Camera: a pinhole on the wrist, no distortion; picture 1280 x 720 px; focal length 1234.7 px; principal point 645.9 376.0 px. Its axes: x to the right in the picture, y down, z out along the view. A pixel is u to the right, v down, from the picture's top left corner.
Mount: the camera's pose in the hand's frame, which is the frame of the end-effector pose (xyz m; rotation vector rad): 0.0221 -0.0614 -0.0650 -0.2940 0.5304 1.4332
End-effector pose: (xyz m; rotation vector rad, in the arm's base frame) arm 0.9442 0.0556 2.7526 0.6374 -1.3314 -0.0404
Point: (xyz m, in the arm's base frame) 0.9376 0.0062 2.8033
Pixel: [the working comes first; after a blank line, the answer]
In the camera's frame: -0.0082 -0.0219 0.1110

554.8 132.8
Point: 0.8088 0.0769 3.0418
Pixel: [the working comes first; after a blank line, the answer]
In the camera's frame: 0.1213 -0.1301 0.3345

outside the picture
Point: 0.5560 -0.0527 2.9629
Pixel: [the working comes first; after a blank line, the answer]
In the camera's frame: -0.0762 -0.0190 0.5232

466.0 331.1
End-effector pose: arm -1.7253 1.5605 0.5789 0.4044 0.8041 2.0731
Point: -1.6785 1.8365 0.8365
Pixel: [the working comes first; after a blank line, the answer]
In the camera's frame: -0.1160 -0.1121 0.4051

292.3 34.4
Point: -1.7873 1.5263 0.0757
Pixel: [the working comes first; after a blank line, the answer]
In the camera's frame: -0.0114 -0.0612 -0.4155

behind the camera
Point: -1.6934 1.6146 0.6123
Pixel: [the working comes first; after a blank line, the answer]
In the camera's frame: -0.0302 0.0178 0.1304

360.1 545.0
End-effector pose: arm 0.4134 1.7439 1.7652 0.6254 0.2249 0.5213
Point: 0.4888 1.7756 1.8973
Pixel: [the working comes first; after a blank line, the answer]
In the camera's frame: 0.0250 -0.0127 0.2290

780.4 307.3
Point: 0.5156 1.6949 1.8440
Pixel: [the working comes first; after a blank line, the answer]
In the camera's frame: -0.0642 -0.0074 0.1833

213.2 326.1
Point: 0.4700 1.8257 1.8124
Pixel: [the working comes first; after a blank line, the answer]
In the camera's frame: 0.0679 -0.0400 0.1425

1234.2 29.0
